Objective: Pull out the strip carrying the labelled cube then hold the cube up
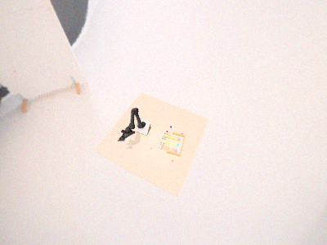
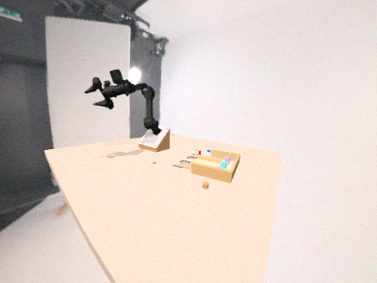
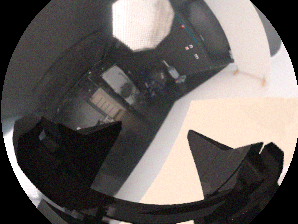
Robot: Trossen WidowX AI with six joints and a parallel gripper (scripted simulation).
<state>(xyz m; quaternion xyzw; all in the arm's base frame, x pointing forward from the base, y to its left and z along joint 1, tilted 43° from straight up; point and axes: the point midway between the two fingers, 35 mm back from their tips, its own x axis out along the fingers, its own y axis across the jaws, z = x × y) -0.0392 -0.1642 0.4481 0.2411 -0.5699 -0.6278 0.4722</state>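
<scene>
Now: the red piece 600 mm to the left of my gripper tip, 340 mm ahead of it and 330 mm below it. Also, from my gripper tip: small tan block: 650 mm ahead, 330 mm below, 250 mm to the left; then blue piece: 700 mm to the left, 350 mm ahead, 340 mm below.
</scene>
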